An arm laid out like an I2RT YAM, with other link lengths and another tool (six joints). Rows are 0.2 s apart.
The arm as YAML. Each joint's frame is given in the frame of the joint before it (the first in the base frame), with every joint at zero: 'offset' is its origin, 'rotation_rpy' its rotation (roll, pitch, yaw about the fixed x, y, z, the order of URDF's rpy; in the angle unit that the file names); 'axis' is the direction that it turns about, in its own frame. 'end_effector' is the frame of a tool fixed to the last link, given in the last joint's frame.
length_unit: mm
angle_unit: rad
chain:
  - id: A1
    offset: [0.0, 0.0, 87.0]
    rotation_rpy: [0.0, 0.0, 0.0]
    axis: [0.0, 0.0, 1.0]
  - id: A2
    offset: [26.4, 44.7, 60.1]
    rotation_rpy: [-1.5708, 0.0, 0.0]
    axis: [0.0, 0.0, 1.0]
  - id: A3
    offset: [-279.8, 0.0, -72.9]
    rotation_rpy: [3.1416, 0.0, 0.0]
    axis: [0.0, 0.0, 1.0]
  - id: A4
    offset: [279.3, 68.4, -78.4]
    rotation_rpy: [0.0, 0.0, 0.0]
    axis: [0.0, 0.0, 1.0]
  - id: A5
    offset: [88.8, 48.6, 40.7]
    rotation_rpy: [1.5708, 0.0, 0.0]
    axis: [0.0, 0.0, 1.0]
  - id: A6
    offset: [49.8, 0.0, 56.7]
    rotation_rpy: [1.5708, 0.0, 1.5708]
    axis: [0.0, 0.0, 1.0]
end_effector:
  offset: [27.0, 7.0, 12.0]
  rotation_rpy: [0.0, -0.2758, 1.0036]
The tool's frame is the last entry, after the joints.
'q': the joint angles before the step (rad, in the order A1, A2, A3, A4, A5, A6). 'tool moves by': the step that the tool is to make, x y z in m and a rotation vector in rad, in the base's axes. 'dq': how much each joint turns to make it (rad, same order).
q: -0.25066, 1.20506, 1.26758, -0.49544, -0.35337, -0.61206
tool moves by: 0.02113, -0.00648, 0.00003, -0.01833, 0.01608, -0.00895
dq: -0.00010, 0.08105, 0.06183, 0.00249, 0.01729, -0.01688
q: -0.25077, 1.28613, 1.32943, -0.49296, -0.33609, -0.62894
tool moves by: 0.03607, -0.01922, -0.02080, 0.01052, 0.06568, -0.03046
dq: -0.02221, 0.14405, 0.07199, 0.00514, 0.01049, -0.00235
